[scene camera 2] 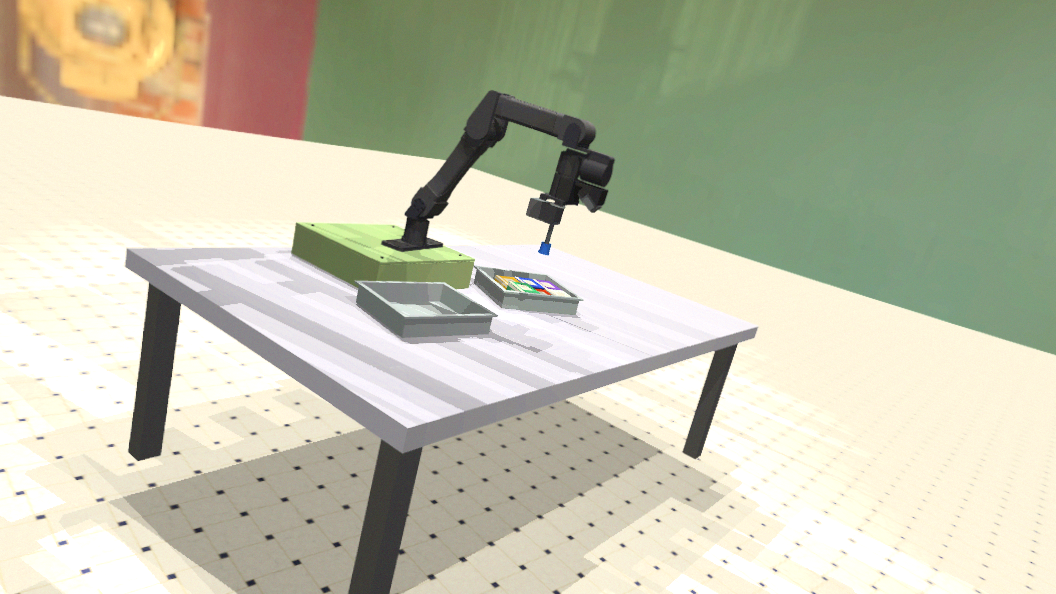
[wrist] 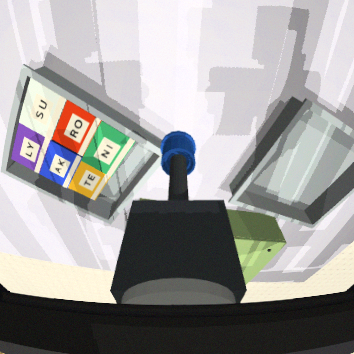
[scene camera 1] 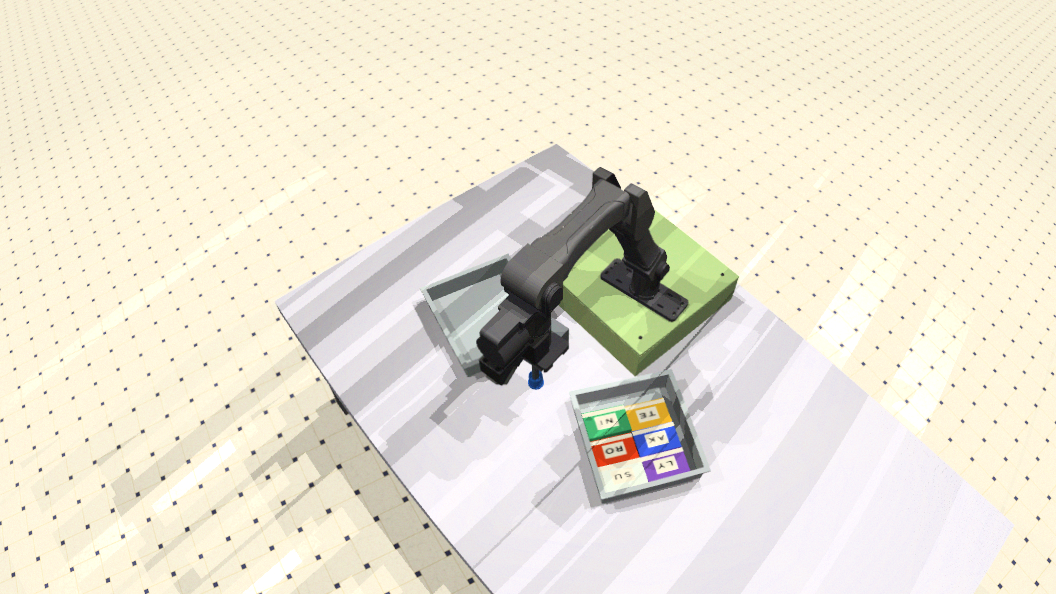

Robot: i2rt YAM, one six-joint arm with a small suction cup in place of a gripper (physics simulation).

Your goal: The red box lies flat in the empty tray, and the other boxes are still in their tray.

The suction cup shows in scene camera 2 (544, 249), in the wrist view (174, 140) and in scene camera 1 (535, 385). A grey tray shows in scene camera 2, in the wrist view and in scene camera 1 (463, 303). A grey tray shows in scene camera 2, in the wrist view (143, 158) and in scene camera 1. One and the same spot on the grey tray: (wrist: 293, 173) is (scene camera 2: 417, 313). One and the same spot on the grey tray: (scene camera 2: 484, 278) is (scene camera 1: 639, 384).
